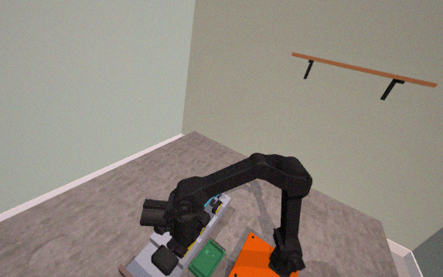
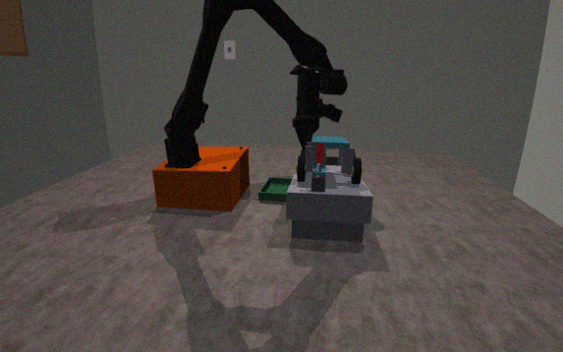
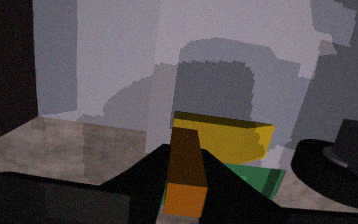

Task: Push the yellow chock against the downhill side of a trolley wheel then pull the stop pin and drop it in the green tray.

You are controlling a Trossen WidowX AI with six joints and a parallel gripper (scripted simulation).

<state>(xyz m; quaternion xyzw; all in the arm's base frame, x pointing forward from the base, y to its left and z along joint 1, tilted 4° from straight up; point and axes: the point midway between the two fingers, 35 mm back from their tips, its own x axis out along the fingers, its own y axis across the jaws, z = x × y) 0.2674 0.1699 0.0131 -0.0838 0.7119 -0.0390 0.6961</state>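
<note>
Right now the red-headed stop pin is 5 cm ahead of my gripper tip, 25 cm to the right of it and 4 cm above it. Also, from my gripper tip: grey ramp (6 cm ahead, 13 cm to the right, 4 cm below); green tray (6 cm behind, 7 cm to the right, 10 cm below); yellow chock (2 cm to the right).
</note>
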